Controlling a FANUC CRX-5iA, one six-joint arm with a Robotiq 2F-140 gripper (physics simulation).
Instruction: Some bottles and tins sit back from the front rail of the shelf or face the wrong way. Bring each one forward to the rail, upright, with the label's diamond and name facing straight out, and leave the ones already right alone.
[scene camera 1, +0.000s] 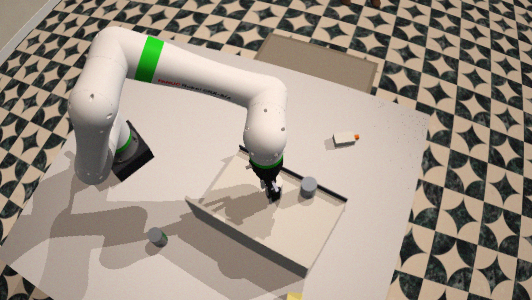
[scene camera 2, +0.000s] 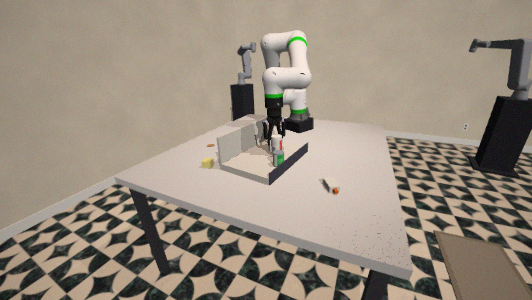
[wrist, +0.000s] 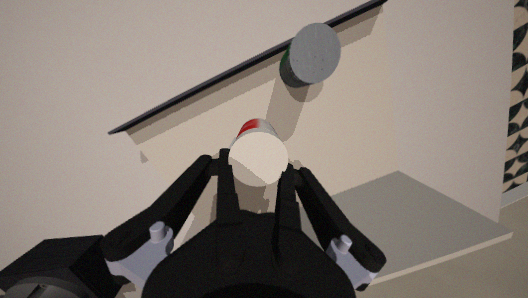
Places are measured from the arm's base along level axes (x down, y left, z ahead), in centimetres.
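Pixels of known places: gripper, between the fingertips: (scene camera 1: 268, 194) (scene camera 2: 275, 149); arm's base, origin of its link: (scene camera 1: 121, 146) (scene camera 2: 298, 118) (wrist: 53, 295).
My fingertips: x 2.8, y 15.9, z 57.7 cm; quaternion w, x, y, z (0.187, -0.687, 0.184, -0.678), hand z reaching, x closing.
Ahead of a thing's pixels: the offset from my fingertips to its top centre.
A white-topped bottle with a red label @[dx -8.9, dy +1.6, dz +1.0 cm] (scene camera 2: 276, 144) (wrist: 258, 159) is upright between the fingers, back from the dark front rail @[dx -0.2, dy +11.6, dz +2.0 cm] (scene camera 1: 331, 193) (scene camera 2: 292, 162) (wrist: 200, 90). Its red part faces toward the rail, partly turned to the left in the wrist view. Whether its base touches the shelf floor cannot be told. My gripper (scene camera 1: 273, 192) (wrist: 255, 148) is shut on this bottle. A grey-topped green tin @[dx -4.4, dy +8.9, dz +10.3 cm] (scene camera 1: 308, 186) (scene camera 2: 278, 158) (wrist: 315, 52) stands upright close to the rail, its green side toward the rail; its diamond and name are not readable.
Another grey-topped tin with some green @[dx -1.1, dy -34.4, dz -23.6 cm] (scene camera 1: 157, 236) is on the table behind the shelf's back panel (scene camera 1: 250, 241) (scene camera 2: 235, 145) (wrist: 425, 220). A pale box with an orange end @[dx +3.1, dy +36.8, dz +11.4 cm] (scene camera 1: 344, 138) (scene camera 2: 330, 184) lies in front of the rail. A yellow block @[dx +2.1, dy -25.7, dz +26.7 cm] (scene camera 1: 294, 296) (scene camera 2: 207, 163) is beyond the shelf.
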